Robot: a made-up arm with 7 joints.
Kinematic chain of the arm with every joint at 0, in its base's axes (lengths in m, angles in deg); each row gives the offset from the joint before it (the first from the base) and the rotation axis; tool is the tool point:
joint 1: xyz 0 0.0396 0 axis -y
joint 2: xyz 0 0.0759 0 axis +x
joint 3: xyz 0 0 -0.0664 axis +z
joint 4: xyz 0 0 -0.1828 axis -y
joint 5: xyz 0 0 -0.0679 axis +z
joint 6: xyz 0 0 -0.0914 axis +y
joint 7: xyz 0 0 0 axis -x
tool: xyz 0 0 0
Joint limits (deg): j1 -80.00..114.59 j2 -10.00..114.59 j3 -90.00..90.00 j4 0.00..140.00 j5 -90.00..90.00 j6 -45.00..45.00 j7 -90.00..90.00
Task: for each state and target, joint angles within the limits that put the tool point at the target. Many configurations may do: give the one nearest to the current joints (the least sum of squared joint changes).
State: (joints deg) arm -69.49 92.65 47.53 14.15 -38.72 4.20 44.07
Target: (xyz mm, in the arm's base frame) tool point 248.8 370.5 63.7
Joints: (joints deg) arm -63.86 114.59 66.83 56.77 -38.72 4.20 44.07
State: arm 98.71 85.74 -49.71 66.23 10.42 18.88 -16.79
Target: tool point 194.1 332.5 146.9
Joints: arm 103.29 66.86 -50.53 76.25 10.42 18.88 -16.79
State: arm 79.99 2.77 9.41 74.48 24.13 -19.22 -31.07
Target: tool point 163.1 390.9 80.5
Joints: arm 75.21 45.31 38.83 74.33 24.13 -19.22 -31.07
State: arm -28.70 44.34 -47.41 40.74 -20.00 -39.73 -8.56
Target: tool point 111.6 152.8 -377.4
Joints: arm 8.43 13.89 -46.13 29.94 -20.00 -39.73 -8.56
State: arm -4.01 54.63 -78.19 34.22 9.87 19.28 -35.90
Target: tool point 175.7 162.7 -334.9
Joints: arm 22.88 23.12 -73.16 43.30 9.87 19.28 -35.90
